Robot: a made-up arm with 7 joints. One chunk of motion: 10 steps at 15 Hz.
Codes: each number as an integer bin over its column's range. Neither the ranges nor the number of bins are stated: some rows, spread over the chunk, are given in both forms.
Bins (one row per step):
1: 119 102 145 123 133 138 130
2: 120 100 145 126 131 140 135
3: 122 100 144 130 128 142 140
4: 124 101 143 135 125 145 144
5: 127 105 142 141 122 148 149
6: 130 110 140 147 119 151 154
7: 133 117 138 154 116 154 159
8: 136 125 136 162 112 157 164
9: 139 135 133 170 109 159 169
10: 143 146 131 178 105 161 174
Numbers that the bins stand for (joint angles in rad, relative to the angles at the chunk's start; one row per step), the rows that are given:
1: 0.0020 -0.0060 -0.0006 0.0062 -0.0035 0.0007 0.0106
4: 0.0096 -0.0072 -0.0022 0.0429 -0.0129 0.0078 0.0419
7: 0.0234 0.0122 -0.0064 0.1011 -0.0235 0.0170 0.0754
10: 0.0387 0.0475 -0.0121 0.1745 -0.0365 0.0242 0.1089
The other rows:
2: 0.0035 -0.0084 -0.0006 0.0154 -0.0059 0.0027 0.0218
3: 0.0066 -0.0084 -0.0014 0.0276 -0.0094 0.0048 0.0329
5: 0.0142 -0.0024 -0.0031 0.0613 -0.0165 0.0109 0.0531
6: 0.0188 0.0037 -0.0047 0.0796 -0.0200 0.0140 0.0642
8: 0.0280 0.0220 -0.0080 0.1255 -0.0282 0.0201 0.0866
9: 0.0326 0.0341 -0.0105 0.1500 -0.0318 0.0221 0.0978

